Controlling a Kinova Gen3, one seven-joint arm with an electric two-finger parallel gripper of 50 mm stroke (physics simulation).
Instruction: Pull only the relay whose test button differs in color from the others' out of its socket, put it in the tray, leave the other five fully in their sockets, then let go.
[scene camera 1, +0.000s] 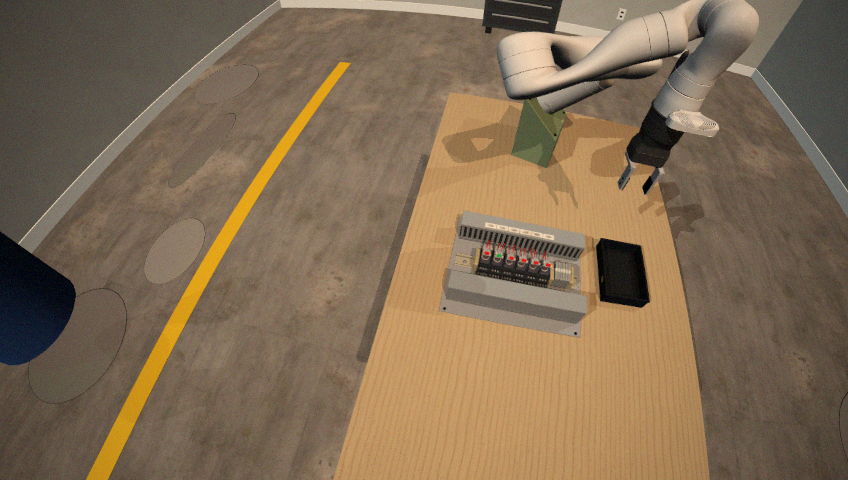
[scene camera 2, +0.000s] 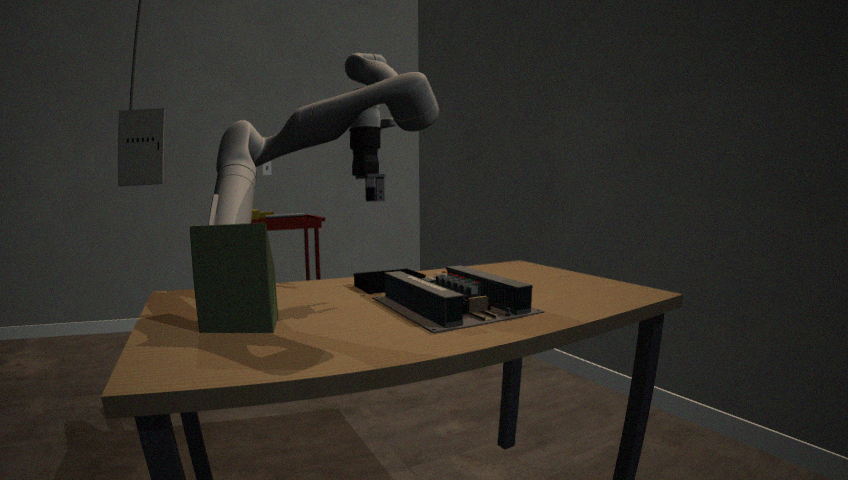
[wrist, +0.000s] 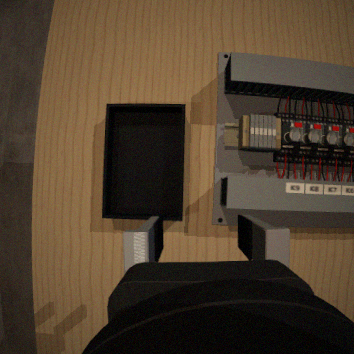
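Seen in the pictures: gripper, between the fingertips: (scene camera 1: 632, 188) (scene camera 2: 375, 201) (wrist: 200, 231); arm's base, origin of its link: (scene camera 1: 545, 99) (scene camera 2: 227, 243).
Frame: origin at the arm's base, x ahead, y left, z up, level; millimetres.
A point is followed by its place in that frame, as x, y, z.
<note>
Six relays stand in a row in their sockets between two grey ducts. The relay with the green test button (scene camera 1: 498, 258) @[505, -64, -103] is second from the left in scene camera 1; it does not show in the wrist view. The others have red buttons, such as one relay (scene camera 1: 522, 263) (wrist: 314, 135) in the row. The black tray (scene camera 1: 621, 300) @[517, 246, -150] (scene camera 2: 368, 282) @[358, 192, -139] (wrist: 104, 165) @[426, 305, -134] is empty and lies beside the relay panel. My gripper (scene camera 1: 635, 187) @[377, 181, 64] (scene camera 2: 374, 198) @[377, 181, 64] (wrist: 200, 231) @[377, 181, 64] is open and empty, pointing down high above the table, short of the tray and panel on the arm-base side.
The grey panel plate (scene camera 1: 510, 318) @[611, -10, -166] (wrist: 218, 107) @[528, 147, -166] carries tall ducts (scene camera 1: 514, 291) (wrist: 270, 194) along both sides of the relays. Terminal blocks (scene camera 1: 562, 274) @[498, 88, -122] (wrist: 262, 131) @[487, 90, -122] stand at the tray end of the row. The green arm base (scene camera 1: 531, 142) @[87, -16, -97] (scene camera 2: 232, 279) @[5, -48, -64] stands on the table.
</note>
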